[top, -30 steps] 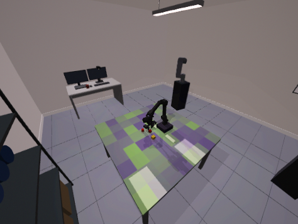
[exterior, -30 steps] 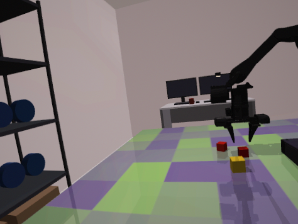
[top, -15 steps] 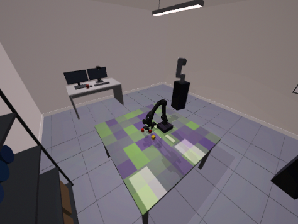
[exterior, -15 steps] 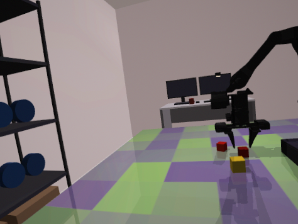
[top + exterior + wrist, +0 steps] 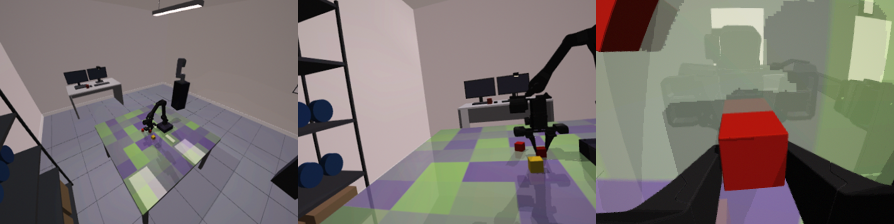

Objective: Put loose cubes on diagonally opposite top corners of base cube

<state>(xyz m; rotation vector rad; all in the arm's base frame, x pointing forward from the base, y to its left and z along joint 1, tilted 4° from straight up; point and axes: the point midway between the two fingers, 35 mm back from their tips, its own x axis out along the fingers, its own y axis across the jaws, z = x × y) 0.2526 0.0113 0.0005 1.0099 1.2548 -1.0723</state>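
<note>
Now: gripper tip 130 mm to the right of the yellow cube and 20 mm short of it. Also, from my gripper tip: red cube right at my gripper tip.
</note>
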